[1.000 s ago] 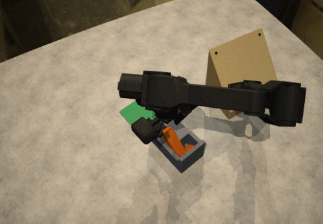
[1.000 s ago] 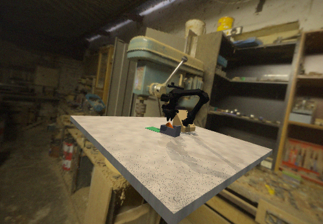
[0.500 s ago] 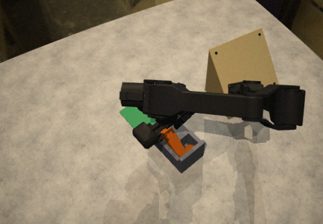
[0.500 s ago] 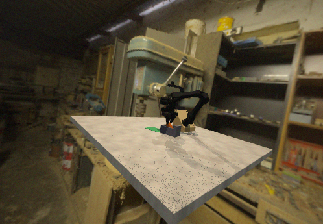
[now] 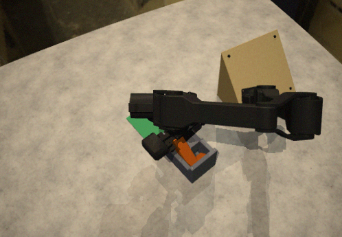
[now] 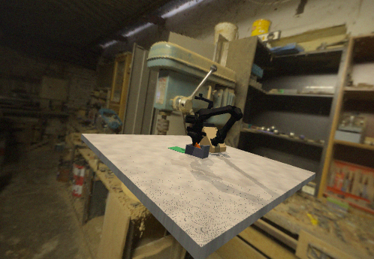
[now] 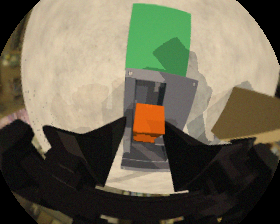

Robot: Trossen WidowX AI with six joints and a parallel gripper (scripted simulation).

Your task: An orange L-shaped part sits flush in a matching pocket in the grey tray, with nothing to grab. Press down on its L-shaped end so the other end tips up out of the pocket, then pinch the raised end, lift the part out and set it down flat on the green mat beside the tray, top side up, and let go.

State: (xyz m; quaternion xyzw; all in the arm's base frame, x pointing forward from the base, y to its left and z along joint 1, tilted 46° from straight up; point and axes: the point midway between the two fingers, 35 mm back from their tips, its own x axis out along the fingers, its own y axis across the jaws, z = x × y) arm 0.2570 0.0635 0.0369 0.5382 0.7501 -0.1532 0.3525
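Now: gripper tip 40 mm short of the green mat, 140 mm to the left of it and 80 mm above it. The rest, counted from my gripper tip: orange L-shaped part 30 mm behind, 30 mm to the left, 30 mm below.
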